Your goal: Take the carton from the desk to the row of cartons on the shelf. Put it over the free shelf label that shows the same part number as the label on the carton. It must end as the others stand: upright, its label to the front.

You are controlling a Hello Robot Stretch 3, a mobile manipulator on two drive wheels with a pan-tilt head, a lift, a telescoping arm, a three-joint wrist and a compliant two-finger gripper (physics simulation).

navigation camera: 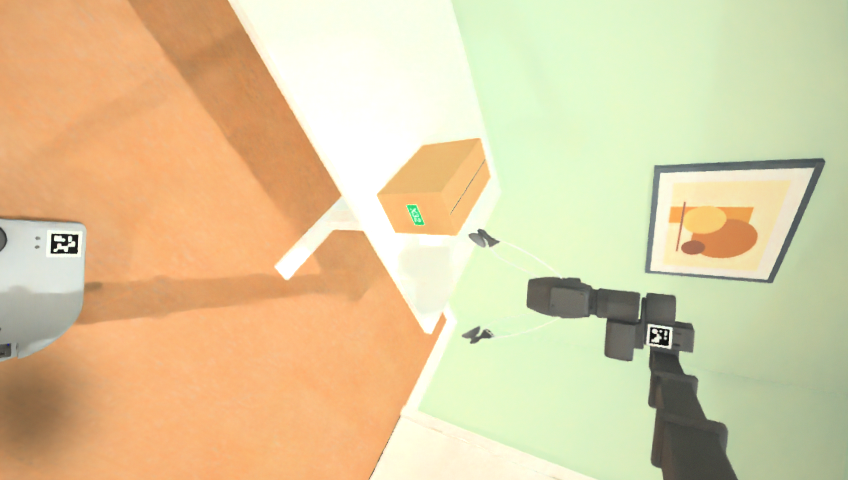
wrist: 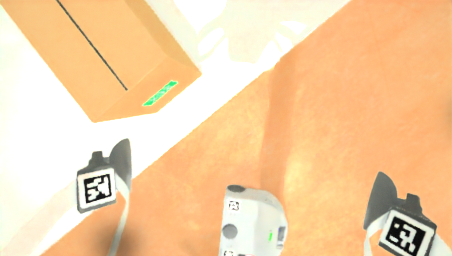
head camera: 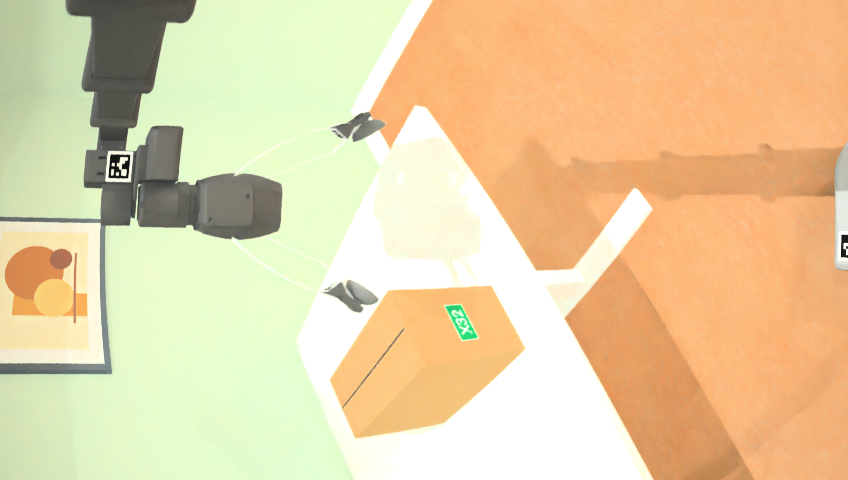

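Where they show: gripper, fingertip midpoint: (navigation camera: 465, 284) (wrist: 245, 174) (head camera: 377, 210); robot's base, origin of the base link: (wrist: 233, 213).
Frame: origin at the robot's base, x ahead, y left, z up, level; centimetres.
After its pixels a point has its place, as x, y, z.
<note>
The brown carton (head camera: 386, 362) @[17.2, -67.1, 90.0] (navigation camera: 434, 175) @[20.8, -63.8, 84.9] (wrist: 70, 60) @[18.7, -65.7, 90.0] stands upright on the white desk (head camera: 505, 428) @[29.8, -61.3, 72.0] (navigation camera: 386, 89) @[42.1, -59.9, 72.0] (wrist: 165, 131) @[13.8, -55.4, 72.0], a dark seam along its top. Its green label (head camera: 461, 322) @[11.6, -62.7, 81.1] (navigation camera: 415, 214) @[11.6, -62.7, 81.1] (wrist: 160, 93) @[11.5, -62.8, 81.2] is on an end face and reads X32 in the head camera view. My gripper (head camera: 358, 211) @[-2.3, -57.6, 97.4] (navigation camera: 479, 286) @[-2.3, -57.6, 97.4] (wrist: 245, 174) @[-2.3, -57.6, 97.4] is open and empty, its fingers wide apart. It is above and off to the label side of the carton, apart from it. In the wrist view the carton is at the upper left, beyond the left finger. The shelf and its labels do not show.
A green wall (head camera: 208, 59) @[-71.9, -216.9, 90.3] (navigation camera: 565, 118) @[53.2, -123.6, 101.9] runs behind the desk, with a framed picture (head camera: 59, 297) @[19.6, -153.5, 146.2] (navigation camera: 723, 231) @[15.9, -157.1, 154.8] on it. A white desk leg (head camera: 601, 255) (navigation camera: 309, 243) sticks out over the orange floor. My base (navigation camera: 41, 273) @[-7.0, -9.4, 16.0] (wrist: 250, 225) @[-9.0, -4.3, 15.9] stands on the floor away from the desk.
</note>
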